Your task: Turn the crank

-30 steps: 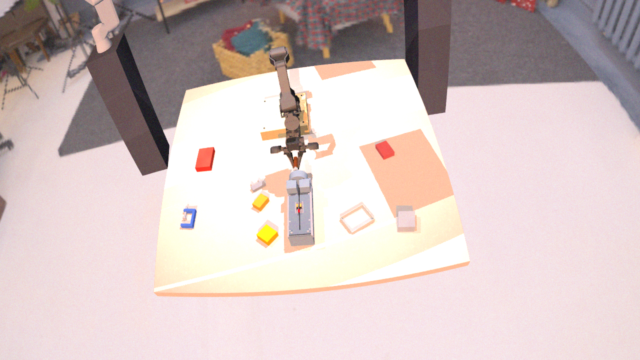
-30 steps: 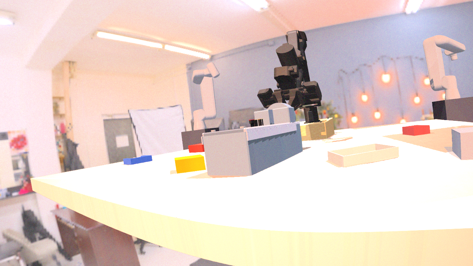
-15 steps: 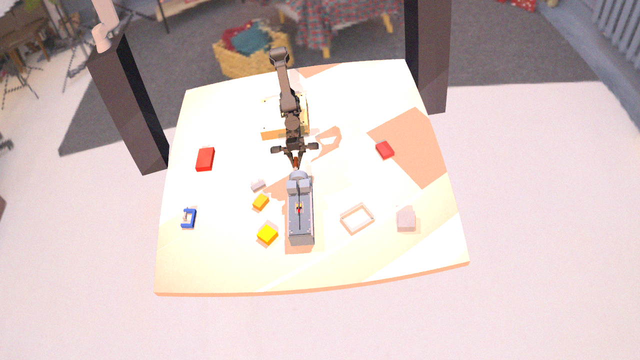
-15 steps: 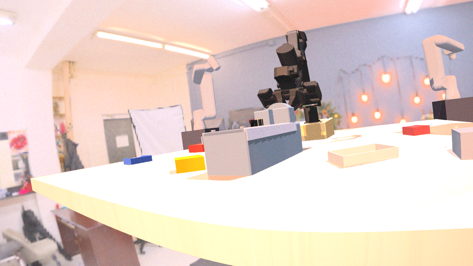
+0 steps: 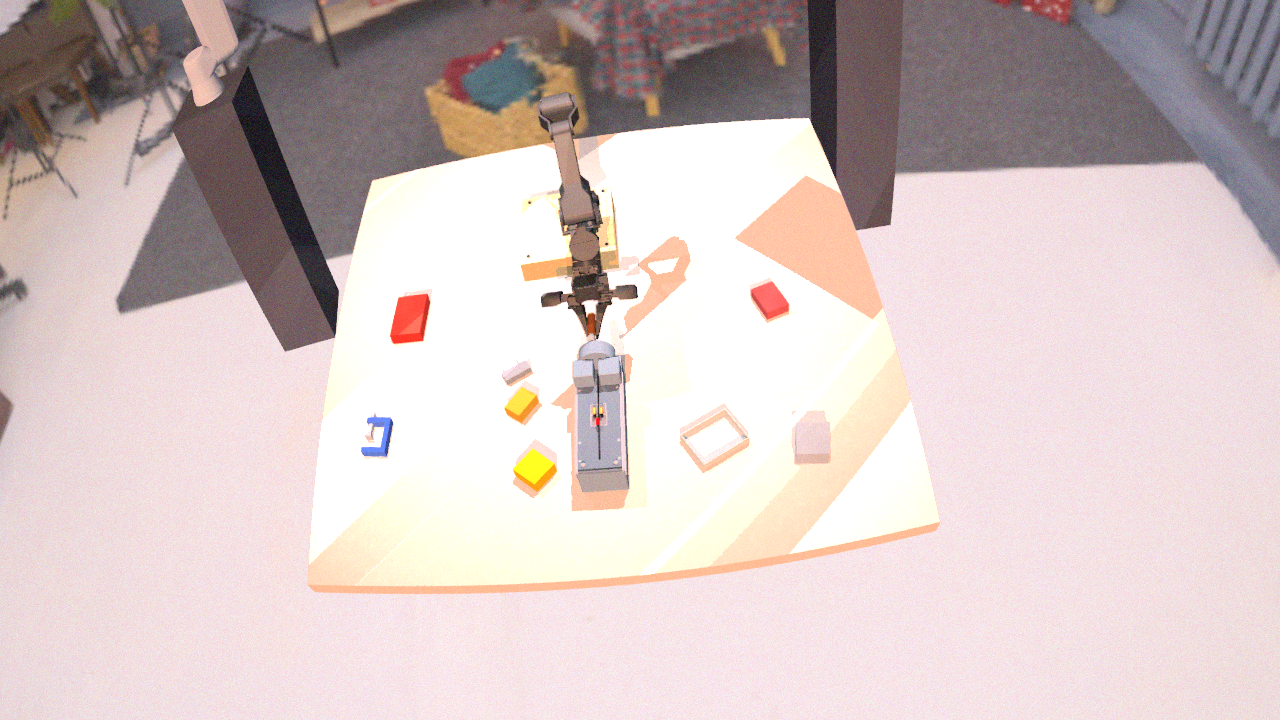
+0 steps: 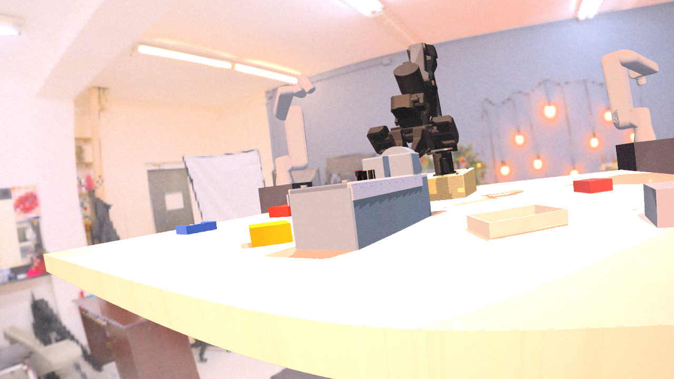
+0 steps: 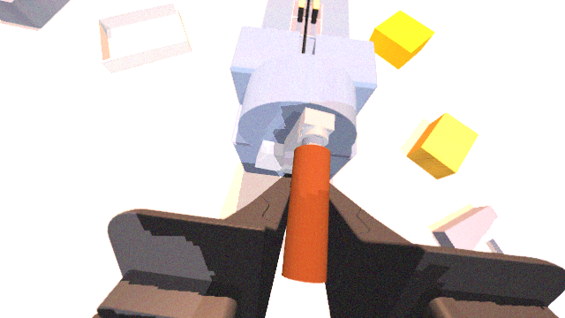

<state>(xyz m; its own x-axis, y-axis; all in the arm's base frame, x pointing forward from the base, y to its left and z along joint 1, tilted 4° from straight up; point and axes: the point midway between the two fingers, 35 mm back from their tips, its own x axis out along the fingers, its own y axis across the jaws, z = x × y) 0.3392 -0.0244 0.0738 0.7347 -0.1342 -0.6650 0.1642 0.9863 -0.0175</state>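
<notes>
The orange crank handle lies 2 cm behind my gripper tip and 2 cm above it. Round my gripper tip: shallow white tray: 23 cm ahead, 18 cm to the left, 9 cm below; then red pointer: 19 cm ahead, 2 cm to the right, 1 cm below; then yellow cube: 22 cm ahead, 16 cm to the right, 8 cm below.
</notes>
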